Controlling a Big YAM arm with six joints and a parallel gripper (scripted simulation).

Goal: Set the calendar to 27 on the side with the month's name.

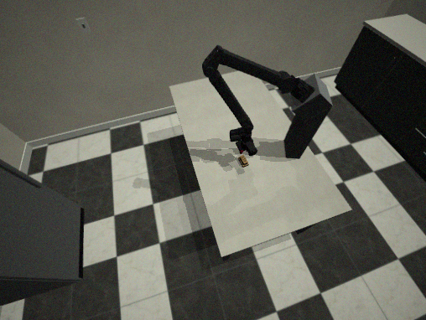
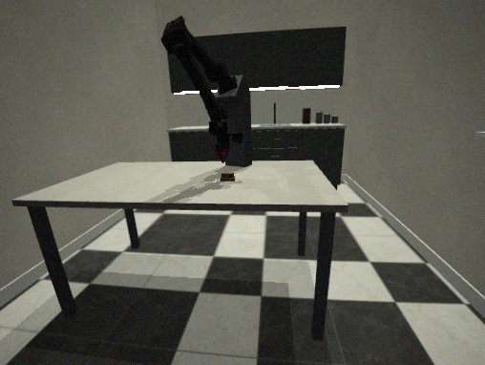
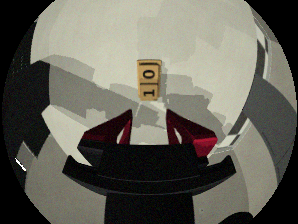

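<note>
My hand is 2 cm to the right of the wooden tray and 10 cm above it.
</note>
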